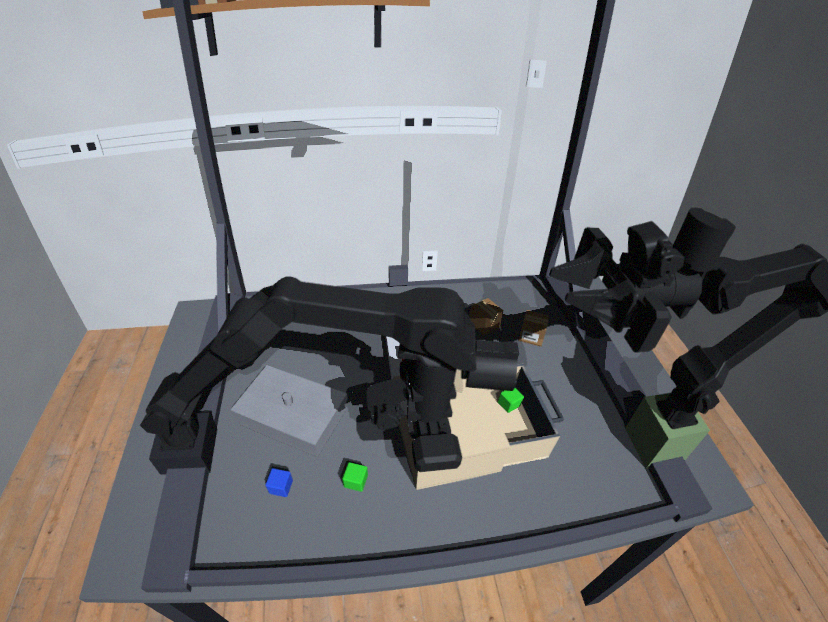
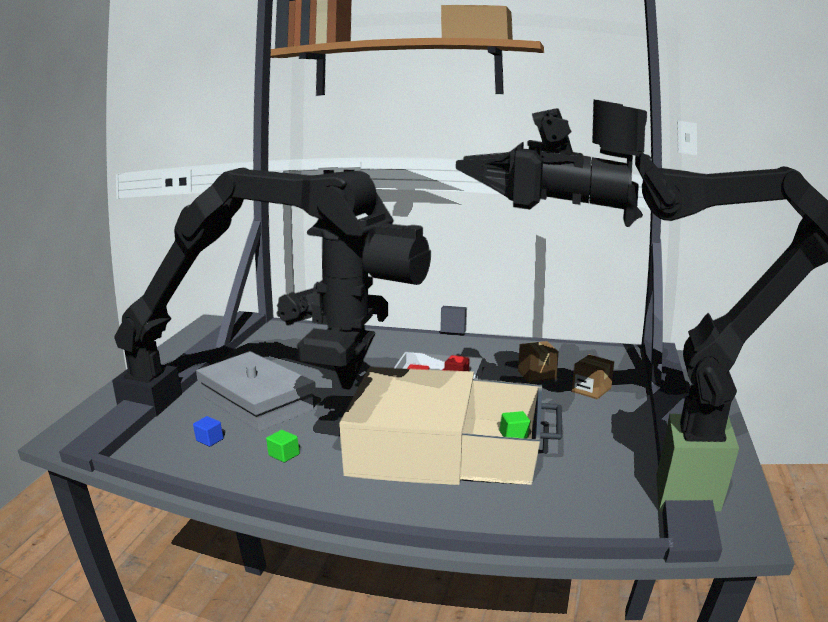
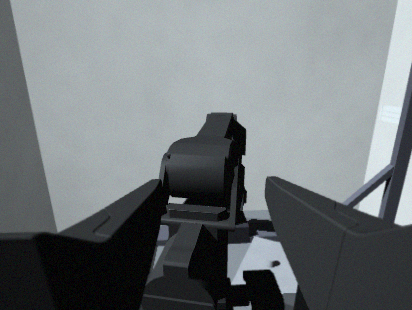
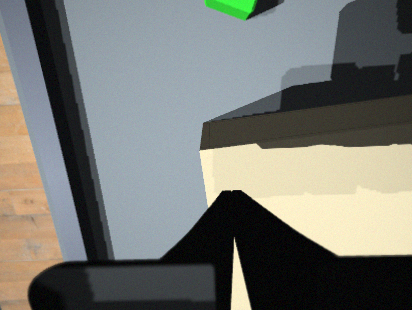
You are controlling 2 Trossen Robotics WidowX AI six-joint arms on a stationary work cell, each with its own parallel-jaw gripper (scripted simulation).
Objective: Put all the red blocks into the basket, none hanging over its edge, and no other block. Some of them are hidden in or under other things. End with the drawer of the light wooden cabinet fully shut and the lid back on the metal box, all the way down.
Scene:
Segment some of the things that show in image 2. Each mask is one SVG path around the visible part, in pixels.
My left gripper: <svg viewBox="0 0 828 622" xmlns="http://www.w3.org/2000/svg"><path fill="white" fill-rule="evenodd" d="M589 203L591 157L573 152L568 137L572 131L568 120L561 119L562 116L559 108L532 113L534 124L538 127L542 142L528 140L527 146L529 146L529 149L524 149L524 142L521 142L509 153L464 156L463 160L456 161L455 168L458 171L513 201L514 208L530 210L540 202L540 199L546 200L547 197L570 200L572 204L581 205L581 202Z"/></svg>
My right gripper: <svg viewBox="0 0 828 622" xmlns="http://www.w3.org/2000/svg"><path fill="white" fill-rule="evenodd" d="M322 274L322 280L314 284L314 292L313 288L297 293L291 292L279 297L277 316L281 320L286 321L286 325L292 325L294 322L312 318L312 323L328 325L329 328L326 330L313 328L297 344L298 359L305 362L333 365L342 388L350 390L375 336L374 331L365 330L365 324L373 314L377 315L379 322L383 322L388 317L388 302L383 296L368 294L368 289L373 285L373 277L369 277L368 273L356 278L332 278Z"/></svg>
A grey lid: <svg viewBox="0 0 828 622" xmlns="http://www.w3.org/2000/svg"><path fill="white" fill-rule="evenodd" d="M196 370L197 380L255 415L316 392L315 381L251 351Z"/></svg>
A light wooden cabinet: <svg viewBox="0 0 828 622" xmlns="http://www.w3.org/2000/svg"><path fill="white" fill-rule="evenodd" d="M339 423L344 476L459 485L460 479L532 485L540 436L542 439L560 440L562 438L562 406L560 404L542 403L542 385L474 379L474 372L369 367ZM524 411L531 421L528 434L529 439L503 437L499 431L502 413ZM541 409L556 410L556 433L540 432Z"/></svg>

